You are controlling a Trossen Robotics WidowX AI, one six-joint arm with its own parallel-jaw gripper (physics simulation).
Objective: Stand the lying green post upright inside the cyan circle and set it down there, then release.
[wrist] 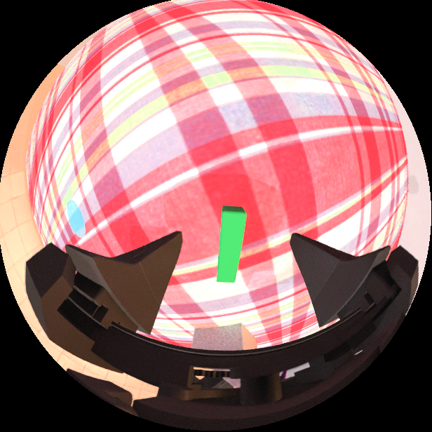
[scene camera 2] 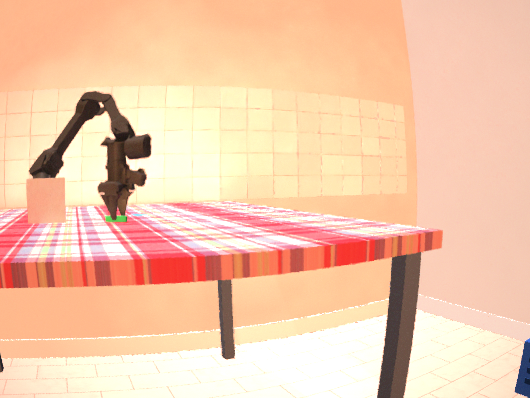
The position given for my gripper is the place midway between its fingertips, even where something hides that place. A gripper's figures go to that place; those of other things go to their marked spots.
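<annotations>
My gripper (wrist: 239,238), 10 cm from the lens. Green post (wrist: 232,225), 9 cm from the lens.
</annotations>
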